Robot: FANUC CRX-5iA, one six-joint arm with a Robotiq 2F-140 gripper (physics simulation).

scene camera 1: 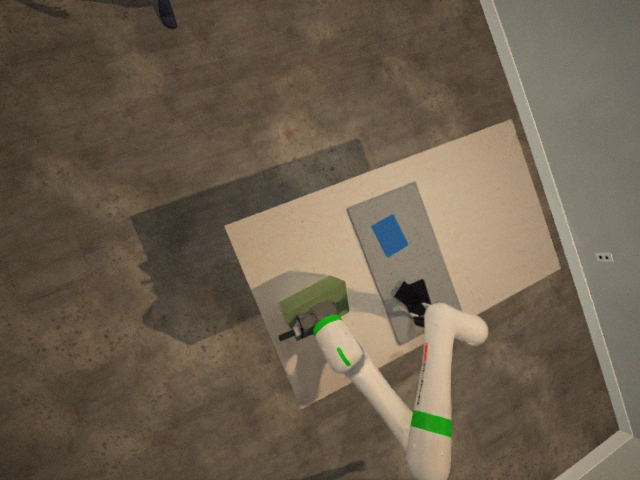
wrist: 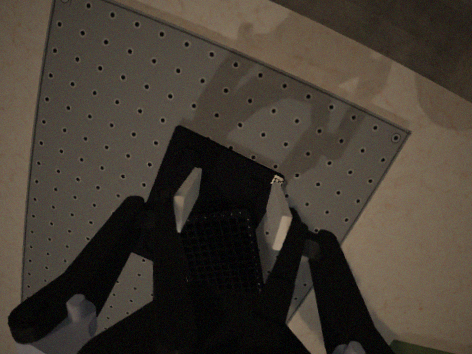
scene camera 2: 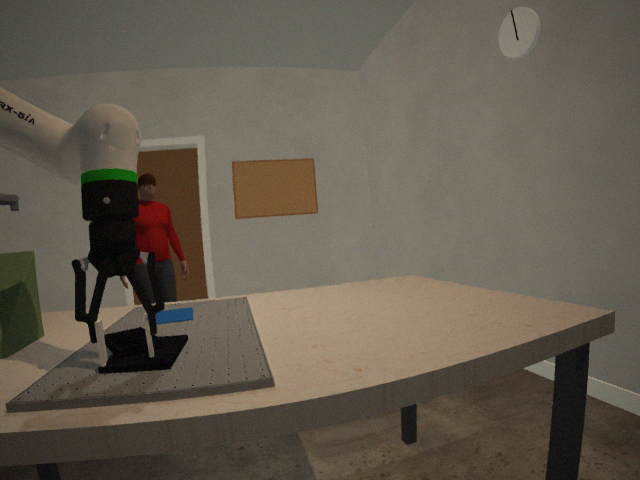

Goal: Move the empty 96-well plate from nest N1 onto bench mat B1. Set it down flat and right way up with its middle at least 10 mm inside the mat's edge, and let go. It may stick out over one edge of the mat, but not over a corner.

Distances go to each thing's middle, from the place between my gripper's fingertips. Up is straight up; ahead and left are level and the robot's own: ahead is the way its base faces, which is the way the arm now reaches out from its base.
The black nest N1 [scene camera 2: 139,362] lies 50 mm to the left of my hand, 20 mm ahead of it and 10 mm below it. Round my hand: black 96-well plate [scene camera 2: 125,343]: 80 mm to the left, 20 mm behind, 10 mm above; blue bench mat B1 [scene camera 1: 387,231]: 380 mm to the left, 30 mm behind, 10 mm below.
